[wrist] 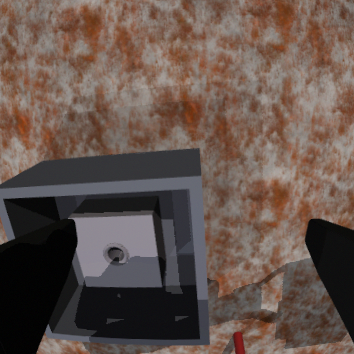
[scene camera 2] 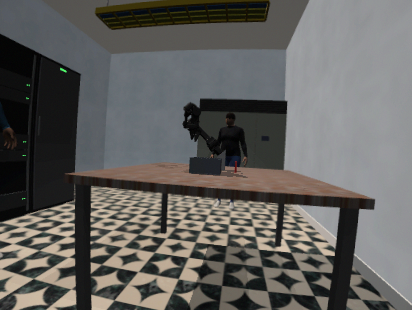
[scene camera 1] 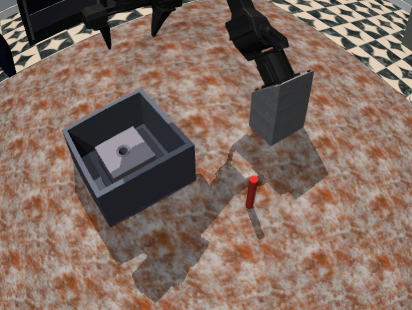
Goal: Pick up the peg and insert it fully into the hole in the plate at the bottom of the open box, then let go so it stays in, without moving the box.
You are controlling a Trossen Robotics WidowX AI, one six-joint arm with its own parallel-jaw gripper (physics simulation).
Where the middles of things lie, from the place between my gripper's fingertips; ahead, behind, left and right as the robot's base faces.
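The pale plate (scene camera 1: 125, 153) is 180 mm below my hand, and it's 100 mm ahead of it and 100 mm to the left. I can also see the dark grey box (scene camera 1: 174, 168), and that one's 100 mm ahead of my hand, 100 mm to the left of it and 160 mm below it.
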